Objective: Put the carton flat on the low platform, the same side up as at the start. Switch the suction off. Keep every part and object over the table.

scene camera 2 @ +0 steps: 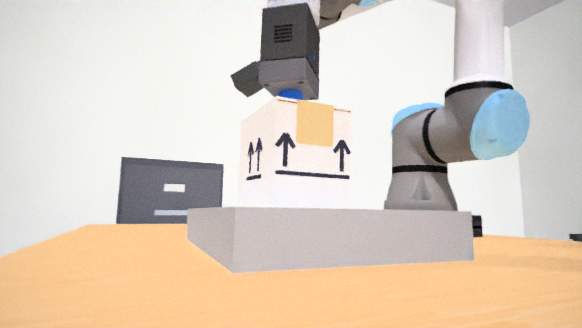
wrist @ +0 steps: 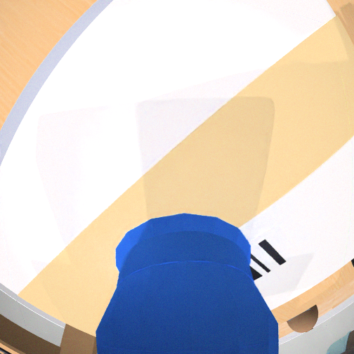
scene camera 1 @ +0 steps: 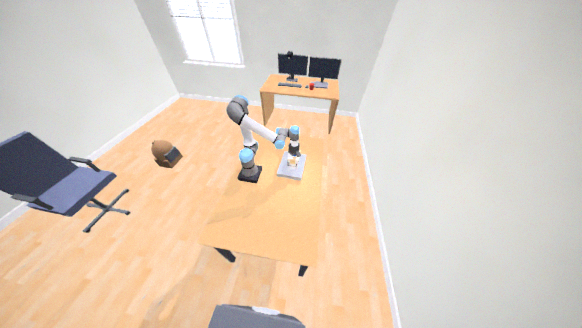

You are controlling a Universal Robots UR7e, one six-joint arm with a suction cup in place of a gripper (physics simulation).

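Where they show: end effector, tool point: (scene camera 1: 293,156); arm's base, origin of the base link: (scene camera 1: 249,170).
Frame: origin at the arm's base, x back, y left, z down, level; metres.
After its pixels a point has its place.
Note:
The white carton (scene camera 1: 292,161) @[x -0.397, y 0.067, z -0.105 m] (scene camera 2: 314,162) @[x -0.411, y 0.202, z -0.054 m] (wrist: 210,165) with tan tape stands upright on the grey low platform (scene camera 1: 289,174) @[x -0.379, y -0.005, z -0.001 m] (scene camera 2: 350,240) @[x -0.437, y 0.295, z 0.026 m] (wrist: 39,80), its printed arrows pointing up. In the scene camera 2 view its lower edge meets the line of the platform's top, and no gap shows; the contact itself is hidden. My suction gripper (scene camera 1: 294,154) @[x -0.403, y 0.128, z -0.113 m] (scene camera 2: 290,94) (wrist: 183,250) has its blue cup against the taped top of the carton. The carton looks level.
The platform lies on the wooden table (scene camera 1: 270,220) @[x -0.270, y -0.441, z 0.047 m] (scene camera 2: 125,280) @[x -0.604, y 0.276, z 0.047 m], beside the arm's base (scene camera 1: 250,173) @[x -0.028, y -0.063, z -0.039 m] (scene camera 2: 421,192) @[x -0.041, y 0.042, z -0.041 m]. A dark grey cabinet (scene camera 2: 170,175) stands behind the table. A desk (scene camera 1: 300,91) with two monitors stands further back, and an office chair (scene camera 1: 75,190) is at the left.

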